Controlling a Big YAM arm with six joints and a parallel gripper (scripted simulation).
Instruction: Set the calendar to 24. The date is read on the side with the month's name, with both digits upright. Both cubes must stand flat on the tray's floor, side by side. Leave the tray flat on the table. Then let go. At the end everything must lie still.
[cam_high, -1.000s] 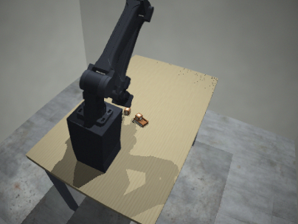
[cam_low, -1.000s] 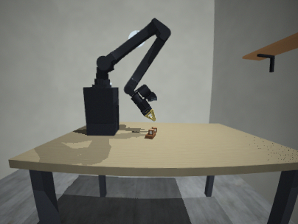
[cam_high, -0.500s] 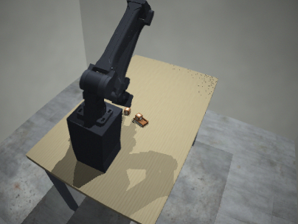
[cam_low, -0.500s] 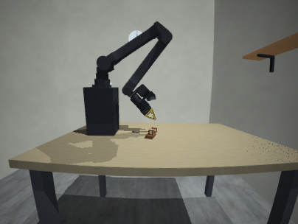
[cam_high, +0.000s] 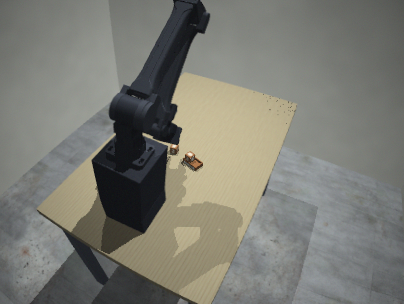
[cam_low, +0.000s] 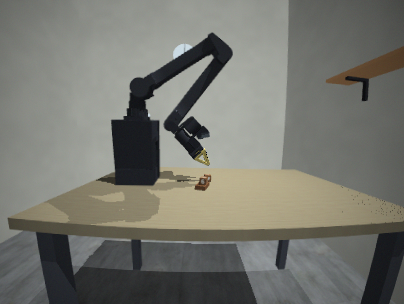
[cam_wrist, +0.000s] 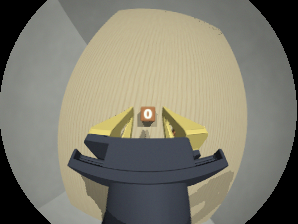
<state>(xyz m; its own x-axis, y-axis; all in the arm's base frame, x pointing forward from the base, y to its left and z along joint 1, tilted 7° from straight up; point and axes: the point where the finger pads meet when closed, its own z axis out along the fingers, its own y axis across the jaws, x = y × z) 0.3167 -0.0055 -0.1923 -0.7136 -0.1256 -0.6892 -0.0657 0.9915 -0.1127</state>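
The brown digit cube lies 70 mm below my hand and 10 mm ahead of it. The rest, counted from my hand: brown tray 100 mm to the right, 80 mm below, 30 mm behind.
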